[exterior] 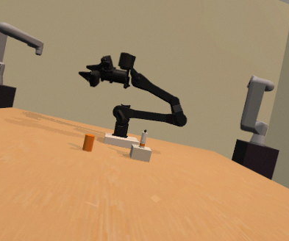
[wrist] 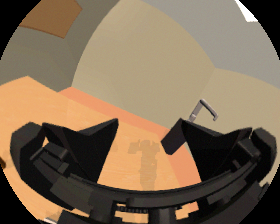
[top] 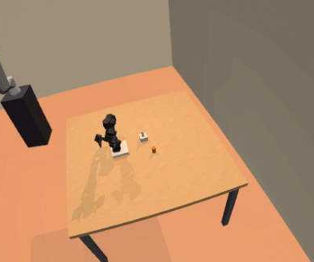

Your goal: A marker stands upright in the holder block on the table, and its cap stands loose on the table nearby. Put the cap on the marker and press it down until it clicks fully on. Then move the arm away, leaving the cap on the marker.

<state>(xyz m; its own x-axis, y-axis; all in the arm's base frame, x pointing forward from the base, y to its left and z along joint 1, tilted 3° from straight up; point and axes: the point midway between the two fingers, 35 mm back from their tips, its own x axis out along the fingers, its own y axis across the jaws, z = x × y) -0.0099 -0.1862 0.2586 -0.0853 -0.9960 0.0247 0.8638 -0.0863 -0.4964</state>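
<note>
The orange cap lies 320 mm ahead of my gripper tip, 170 mm to the left of it and 250 mm below it. Also, from my gripper tip: holder block 250 mm ahead, 340 mm to the left, 260 mm below.
</note>
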